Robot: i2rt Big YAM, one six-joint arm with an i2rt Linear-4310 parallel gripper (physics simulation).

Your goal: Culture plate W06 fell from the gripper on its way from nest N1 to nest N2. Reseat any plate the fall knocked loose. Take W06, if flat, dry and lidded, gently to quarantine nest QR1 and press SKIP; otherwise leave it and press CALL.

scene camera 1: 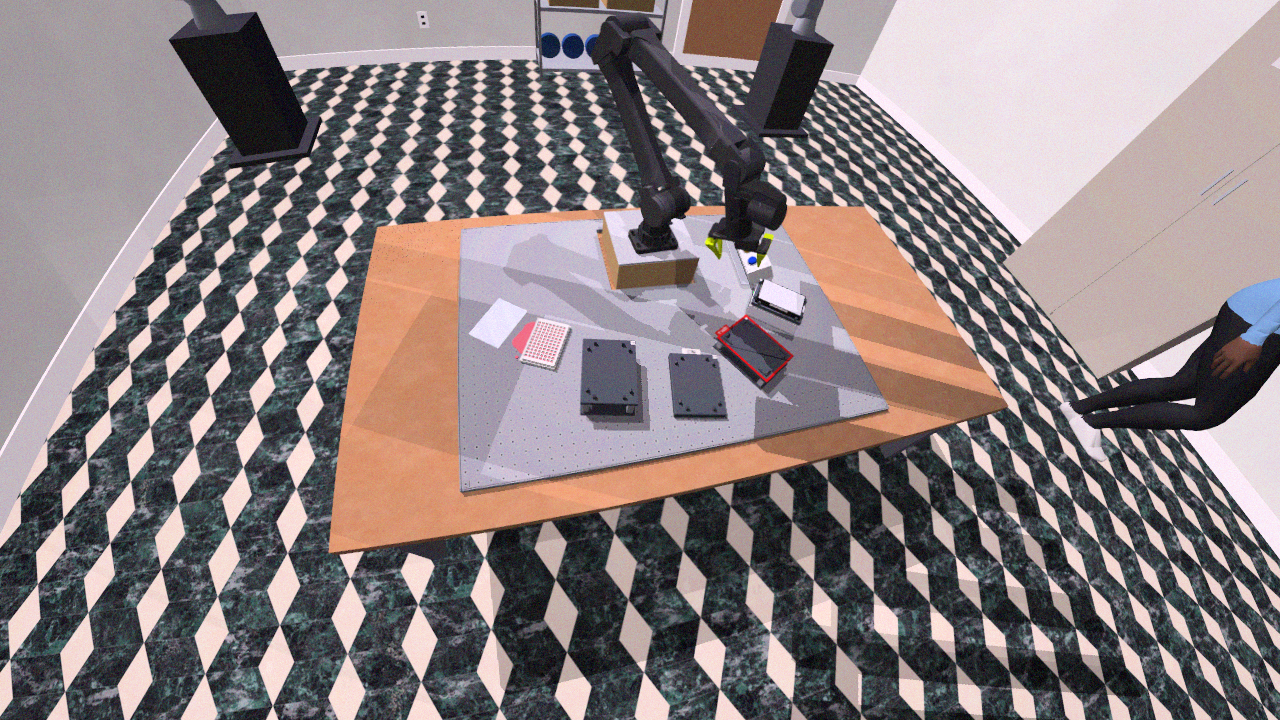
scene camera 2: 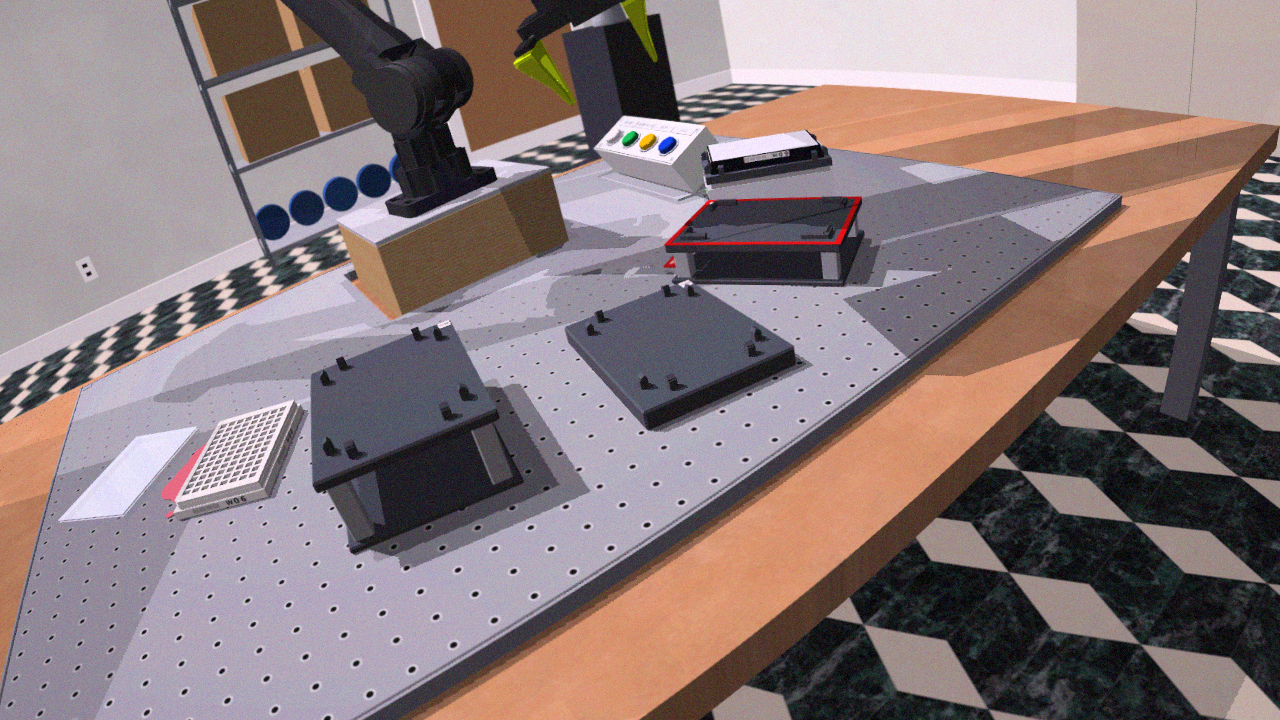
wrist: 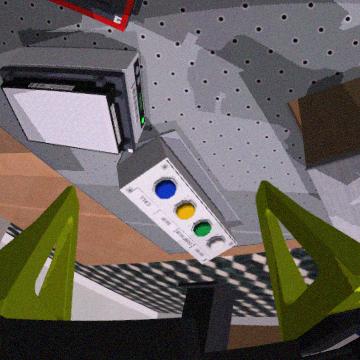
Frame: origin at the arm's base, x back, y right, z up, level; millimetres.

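Where they show: gripper, fingertip midpoint: (scene camera 1: 739, 261) (scene camera 2: 614, 82) (wrist: 169, 191); arm's base at its link origin: (scene camera 1: 652, 241) (scene camera 2: 442, 196).
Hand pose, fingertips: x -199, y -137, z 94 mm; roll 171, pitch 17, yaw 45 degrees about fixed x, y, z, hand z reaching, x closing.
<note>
Things, the pixels of their top centre, and the offset from my fingertips.
- Culture plate W06 at its top centre: (scene camera 2: 236, 448) (scene camera 1: 545, 341) dx -14, dy +471, dz -166 mm
- red spill at its top centre: (scene camera 2: 180, 484) (scene camera 1: 520, 342) dx +6, dy +530, dz -179 mm
- button box at its top centre: (scene camera 2: 650, 123) (wrist: 177, 232) (scene camera 1: 754, 238) dx +173, dy -174, dz -97 mm
- blue CALL button at its top centre: (wrist: 162, 195) (scene camera 2: 666, 138) dx +103, dy -139, dz -106 mm
- yellow button at its top centre: (wrist: 183, 216) (scene camera 2: 647, 135) dx +152, dy -148, dz -106 mm
- red-rimmed raised nest at its top centre: (scene camera 2: 765, 213) (scene camera 1: 756, 345) dx -159, dy -23, dz -134 mm
- tall dark nest at its top centre: (scene camera 2: 384, 377) (scene camera 1: 609, 367) dx -151, dy +354, dz -112 mm
- low dark nest at its top centre: (scene camera 2: 667, 324) (scene camera 1: 698, 380) dx -208, dy +154, dz -155 mm
- device with a white-topped plate, top centre: (wrist: 60, 120) (scene camera 2: 761, 144) (scene camera 1: 782, 297) dx -43, dy -156, dz -111 mm
Culture plate W06 (scene camera 1: 545, 343) (scene camera 2: 239, 454) lies flat on the pegboard, wells uncovered. Its clear lid (scene camera 1: 498, 322) (scene camera 2: 129, 474) lies apart from it. A red spill (scene camera 1: 522, 339) (scene camera 2: 184, 477) shows between them. My gripper (scene camera 1: 739, 259) (scene camera 2: 613, 80) (wrist: 169, 191) is open and empty, above the button box (scene camera 1: 757, 269) (scene camera 2: 615, 168) (wrist: 142, 160). In the wrist view the blue CALL button (wrist: 165, 189) lies between the fingertips, with the yellow button (wrist: 185, 211) beside it. The red-rimmed raised nest (scene camera 1: 754, 347) (scene camera 2: 769, 222) holds no plate.
A tall dark nest (scene camera 1: 610, 376) (scene camera 2: 402, 394) and a low dark nest (scene camera 1: 697, 385) (scene camera 2: 680, 353) bear no plate. A device with a white-topped plate (scene camera 1: 781, 298) (scene camera 2: 762, 154) (wrist: 65, 117) stands beside the button box. A person (scene camera 1: 1226, 367) is at the right.
</note>
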